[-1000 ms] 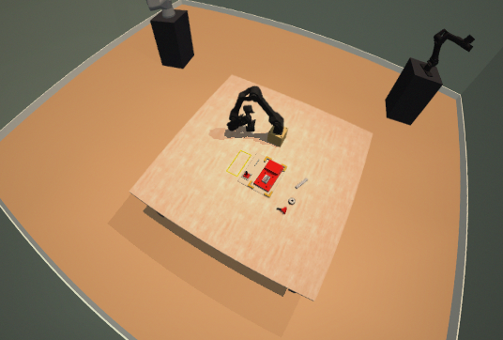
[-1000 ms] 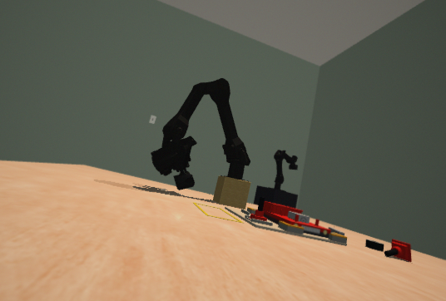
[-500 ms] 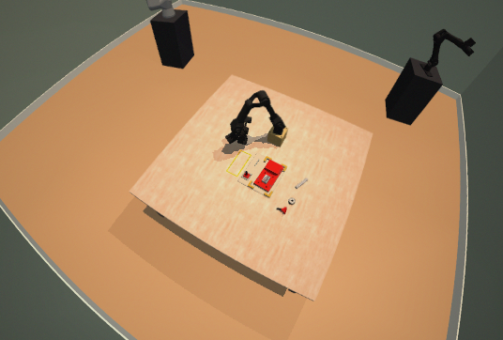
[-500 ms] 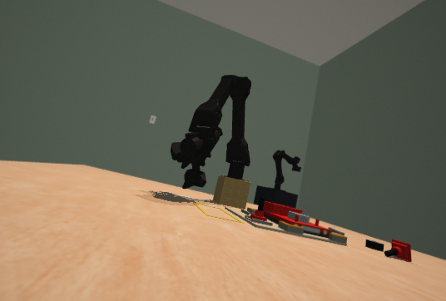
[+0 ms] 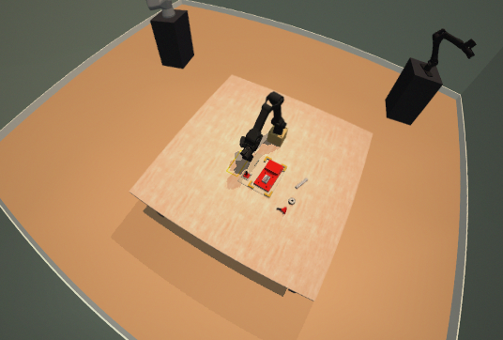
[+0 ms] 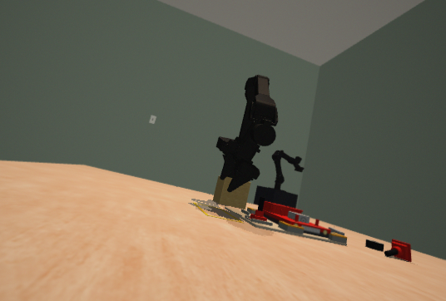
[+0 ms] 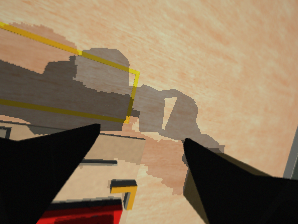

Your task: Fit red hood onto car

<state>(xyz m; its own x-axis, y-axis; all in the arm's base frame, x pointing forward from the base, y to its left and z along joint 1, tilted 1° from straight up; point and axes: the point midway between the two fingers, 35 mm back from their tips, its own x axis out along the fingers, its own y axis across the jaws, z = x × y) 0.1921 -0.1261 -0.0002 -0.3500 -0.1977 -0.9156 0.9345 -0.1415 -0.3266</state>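
My gripper tip is now 17 cm to the right of the red hood, 7 cm short of it and 3 cm above it. The rest, counted from my gripper tip: grey rod: 37 cm to the left, 11 cm ahead, 6 cm below; then grey engine block: 16 cm ahead, 15 cm to the left, 4 cm below; then grey wheel: 34 cm to the left, 25 cm ahead, 6 cm below.
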